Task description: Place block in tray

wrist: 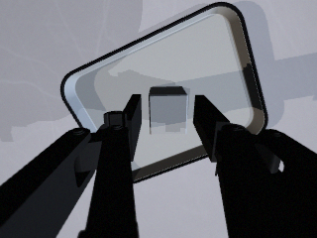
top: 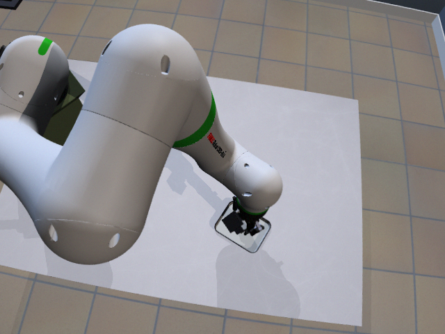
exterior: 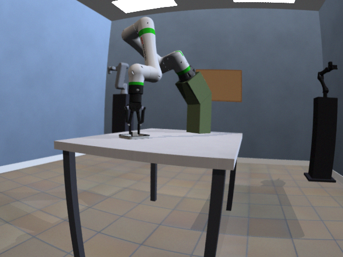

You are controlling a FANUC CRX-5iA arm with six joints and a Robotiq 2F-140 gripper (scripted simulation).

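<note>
Right now my hand is 30 mm above the pale grey block. Also, from my hand: white tray (40 mm below).
</note>
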